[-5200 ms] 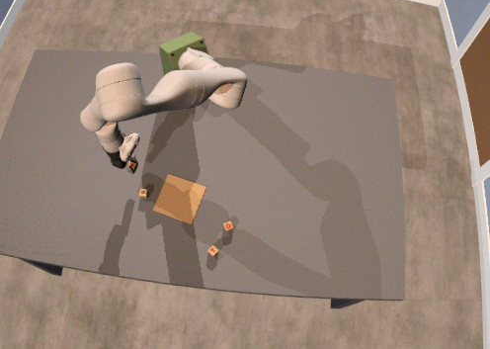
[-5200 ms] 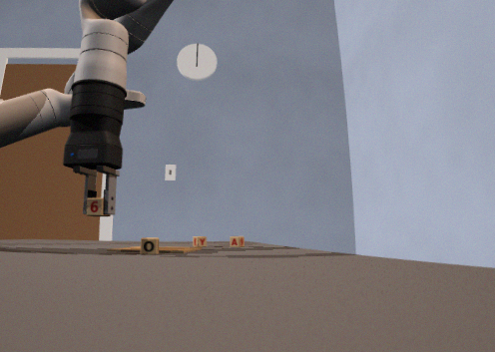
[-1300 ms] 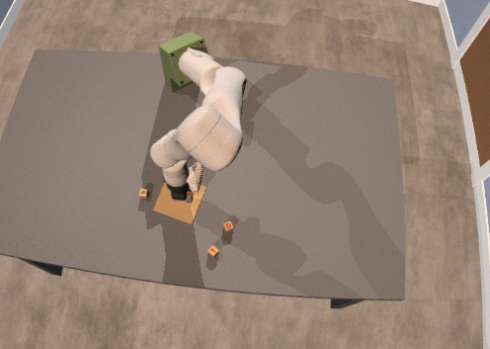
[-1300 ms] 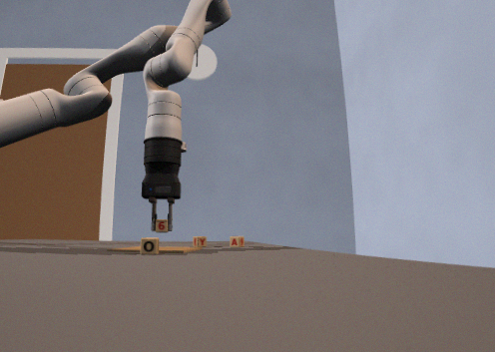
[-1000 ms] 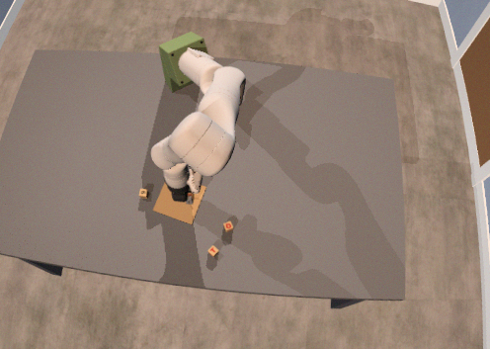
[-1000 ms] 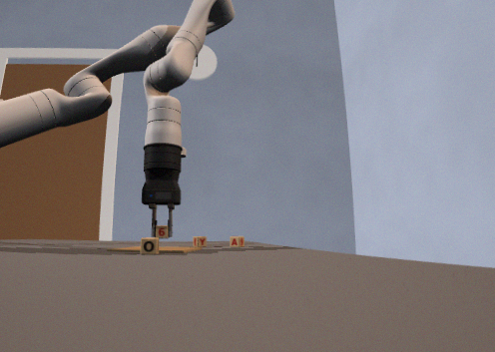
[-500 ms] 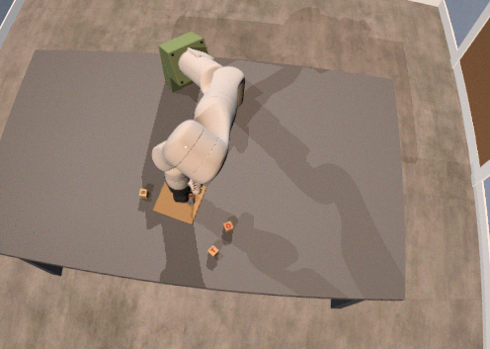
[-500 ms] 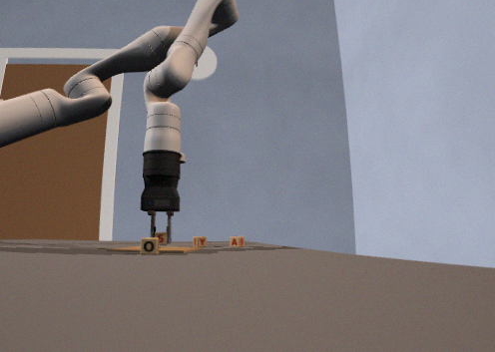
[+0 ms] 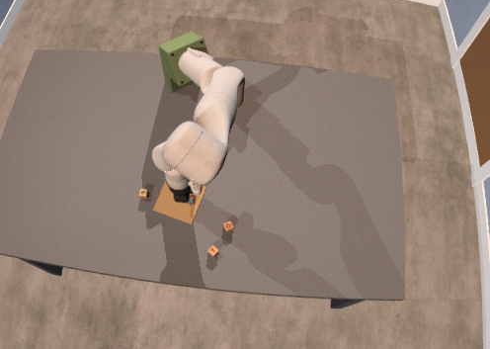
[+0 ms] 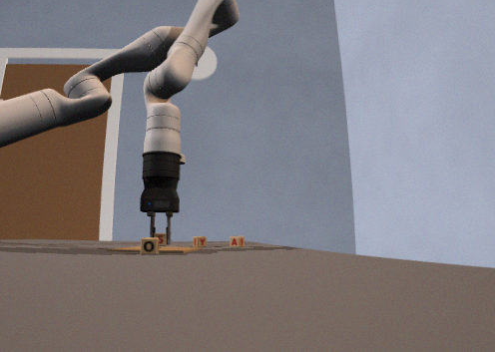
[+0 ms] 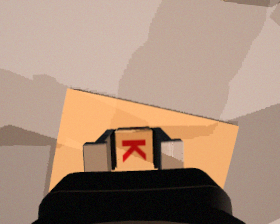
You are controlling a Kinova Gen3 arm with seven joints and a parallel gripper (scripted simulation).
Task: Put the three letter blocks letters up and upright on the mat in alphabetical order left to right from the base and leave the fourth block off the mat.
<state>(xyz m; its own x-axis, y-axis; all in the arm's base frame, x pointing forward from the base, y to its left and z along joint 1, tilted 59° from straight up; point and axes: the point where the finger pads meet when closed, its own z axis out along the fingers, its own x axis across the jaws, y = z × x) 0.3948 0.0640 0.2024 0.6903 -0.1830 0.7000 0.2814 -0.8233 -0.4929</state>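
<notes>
The orange mat lies 40 mm to the right of my hand, 30 mm below it and 20 mm ahead of it.
</notes>
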